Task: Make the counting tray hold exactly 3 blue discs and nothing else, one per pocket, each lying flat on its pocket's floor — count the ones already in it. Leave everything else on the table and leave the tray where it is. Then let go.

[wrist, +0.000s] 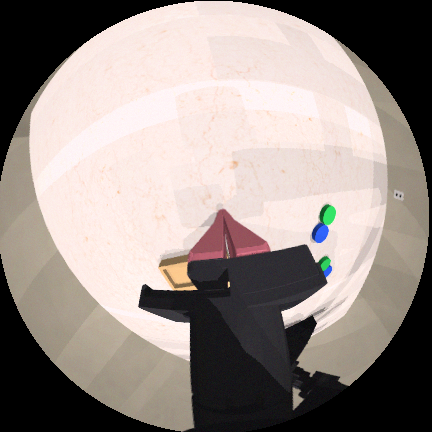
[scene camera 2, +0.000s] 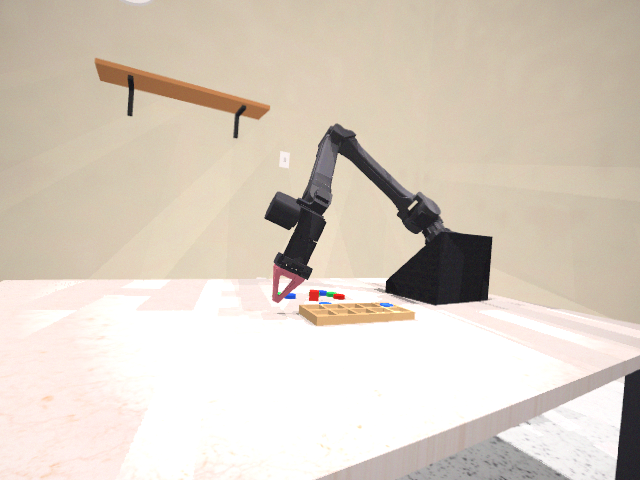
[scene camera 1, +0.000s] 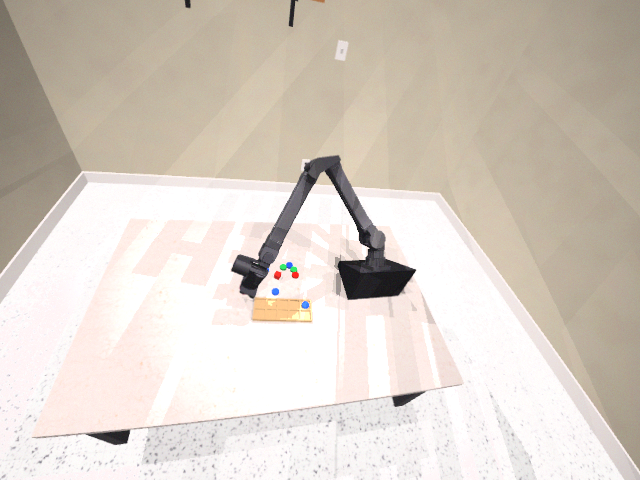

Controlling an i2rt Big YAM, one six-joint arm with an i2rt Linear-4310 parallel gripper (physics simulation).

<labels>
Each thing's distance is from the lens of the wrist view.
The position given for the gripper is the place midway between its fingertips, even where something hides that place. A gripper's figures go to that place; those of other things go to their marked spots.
gripper (wrist: 222, 213): 0.15 m
wooden counting tray (wrist: 173, 269): 0.21 m
</labels>
